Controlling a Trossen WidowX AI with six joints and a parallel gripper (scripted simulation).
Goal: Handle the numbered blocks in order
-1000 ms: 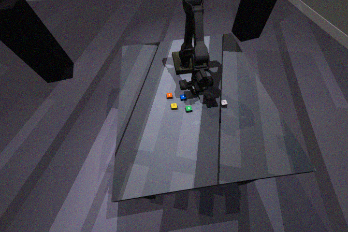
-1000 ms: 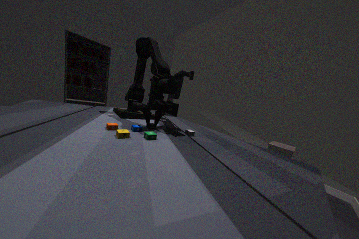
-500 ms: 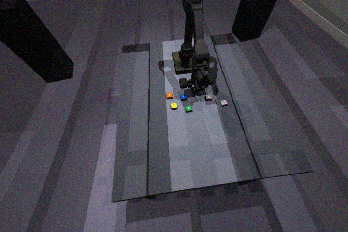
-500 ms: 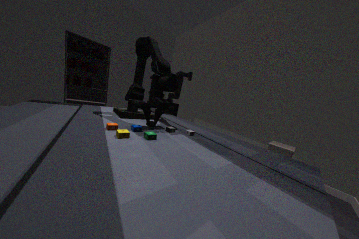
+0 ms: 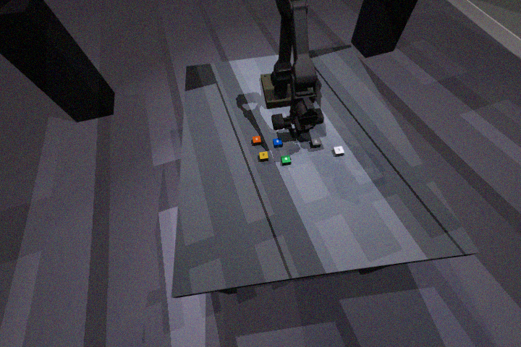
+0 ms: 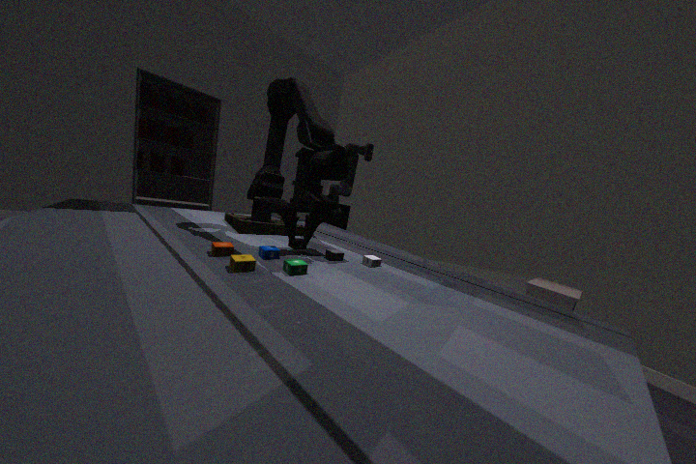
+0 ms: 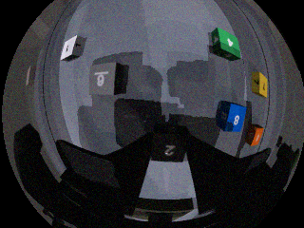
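The green block is 100 mm ahead of my gripper tip, 80 mm to the right of it and 10 mm below it. Round my gripper tip: grey block 60 mm to the left, 60 mm ahead, 10 mm below; then dark block 10 mm behind; then blue block 80 mm to the right, 10 mm below, 10 mm ahead.
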